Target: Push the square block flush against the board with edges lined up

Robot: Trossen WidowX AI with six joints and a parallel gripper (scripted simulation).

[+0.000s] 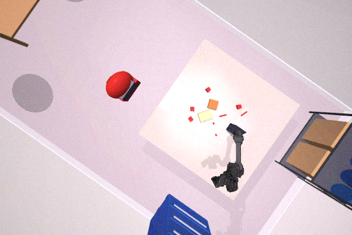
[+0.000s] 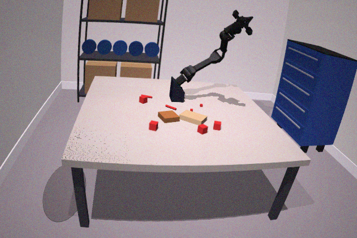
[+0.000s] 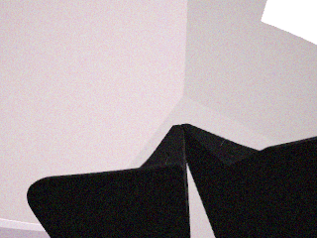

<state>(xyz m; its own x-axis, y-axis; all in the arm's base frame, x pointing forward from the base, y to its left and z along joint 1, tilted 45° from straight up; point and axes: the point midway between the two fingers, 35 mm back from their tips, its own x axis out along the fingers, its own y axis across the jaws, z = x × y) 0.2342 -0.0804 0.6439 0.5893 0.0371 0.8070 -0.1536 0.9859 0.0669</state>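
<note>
The orange square block is 660 mm below my gripper tip, 470 mm to the right of it and 180 mm ahead of it. The rest, counted from my gripper tip: pale tan board (660 mm below, 320 mm to the right, 160 mm ahead).
</note>
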